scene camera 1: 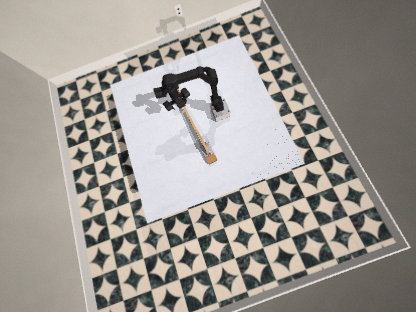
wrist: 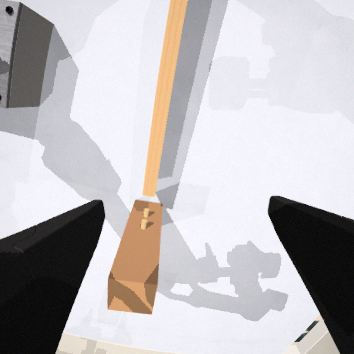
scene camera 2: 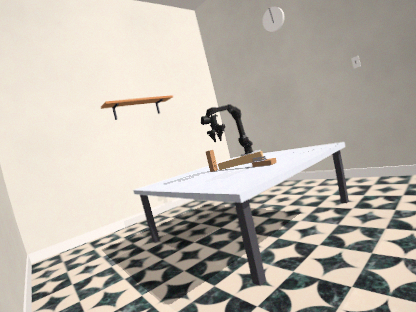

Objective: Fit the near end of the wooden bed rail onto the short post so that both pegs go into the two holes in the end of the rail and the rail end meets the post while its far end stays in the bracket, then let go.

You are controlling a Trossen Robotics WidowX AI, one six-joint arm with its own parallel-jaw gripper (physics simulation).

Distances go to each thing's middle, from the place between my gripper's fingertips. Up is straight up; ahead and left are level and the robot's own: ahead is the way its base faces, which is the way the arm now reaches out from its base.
I see my gripper 1 cm past the upright piece [wrist: 132, 280], 15 cm to the left of it and 15 cm above it. From my hand the other things lie so: wooden bed rail [wrist: 174, 23] (5 cm behind, 13 cm to the left, 18 cm below).
